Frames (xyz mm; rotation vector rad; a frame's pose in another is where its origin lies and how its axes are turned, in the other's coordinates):
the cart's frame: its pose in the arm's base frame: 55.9 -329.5 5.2 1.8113 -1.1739 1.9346
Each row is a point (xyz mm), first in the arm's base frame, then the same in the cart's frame.
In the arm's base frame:
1: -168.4 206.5 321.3
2: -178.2 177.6 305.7
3: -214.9 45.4 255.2
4: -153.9 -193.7 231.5
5: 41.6 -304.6 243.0
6: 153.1 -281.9 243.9
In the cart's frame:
1: 154.5 -319.9 -557.9
2: 151.9 -288.8 -543.8
3: 157.5 -159.7 -475.4
4: 204.3 -36.1 -265.7
5: 213.1 -97.6 -49.4
6: 183.8 -186.2 15.8

